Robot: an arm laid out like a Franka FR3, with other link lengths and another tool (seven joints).
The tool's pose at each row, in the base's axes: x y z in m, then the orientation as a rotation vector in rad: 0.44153, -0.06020, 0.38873, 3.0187, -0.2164, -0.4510; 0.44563, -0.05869, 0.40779, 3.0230, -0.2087, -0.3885; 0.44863, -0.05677, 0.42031, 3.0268, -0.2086, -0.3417; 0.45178, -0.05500, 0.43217, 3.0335, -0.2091, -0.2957; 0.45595, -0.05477, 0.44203, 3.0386, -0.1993, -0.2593; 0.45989, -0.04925, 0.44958, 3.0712, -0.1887, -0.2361
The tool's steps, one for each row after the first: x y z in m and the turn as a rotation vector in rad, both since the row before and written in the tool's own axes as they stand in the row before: -0.00177, -0.00008, -0.01947, -0.0024, 0.0413, -0.0028; -0.00048, -0.00098, -0.01297, 0.0004, 0.0307, 0.0013; 0.00023, -0.00092, -0.01236, 0.0041, 0.0301, 0.0012; 0.00219, 0.00022, -0.01048, 0.0022, 0.0241, -0.0057; 0.00187, -0.00521, -0.00851, 0.0302, 0.0151, -0.0100
